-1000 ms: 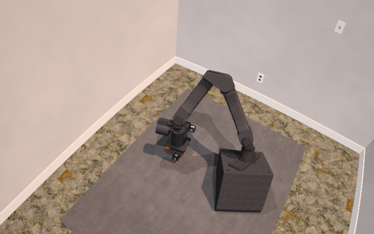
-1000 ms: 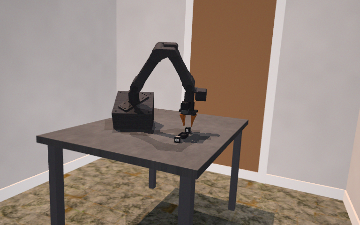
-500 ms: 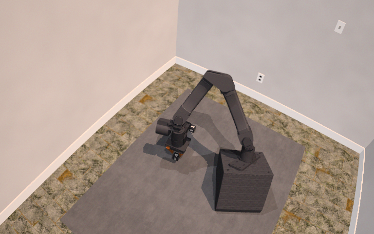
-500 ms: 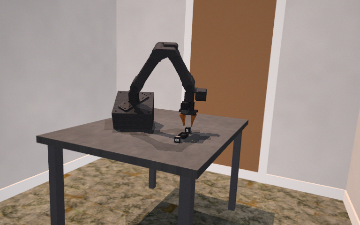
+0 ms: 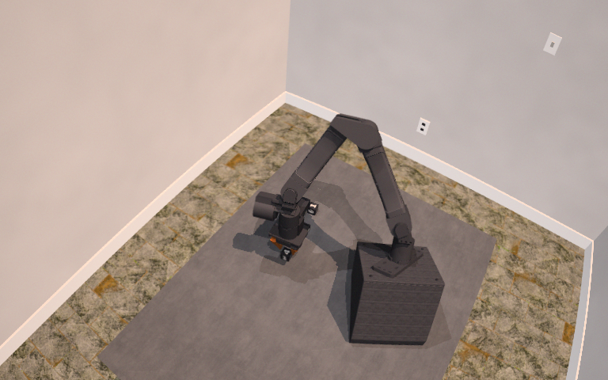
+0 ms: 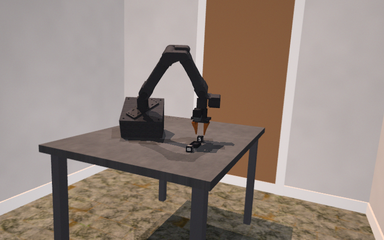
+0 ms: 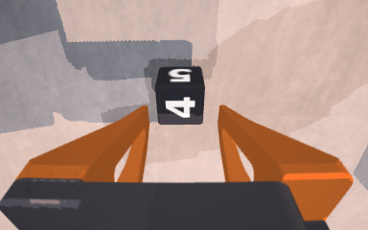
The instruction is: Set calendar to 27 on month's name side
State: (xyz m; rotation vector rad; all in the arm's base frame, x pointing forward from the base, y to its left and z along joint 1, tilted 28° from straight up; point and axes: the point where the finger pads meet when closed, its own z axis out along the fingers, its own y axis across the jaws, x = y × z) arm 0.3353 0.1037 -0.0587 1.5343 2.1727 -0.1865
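Now: the black cube 3 cm below my hand. Also, from my hand: black digit cube 6 cm ahead, 21 cm to the right, 3 cm below; black tray 3 cm ahead, 10 cm to the right, 4 cm below.
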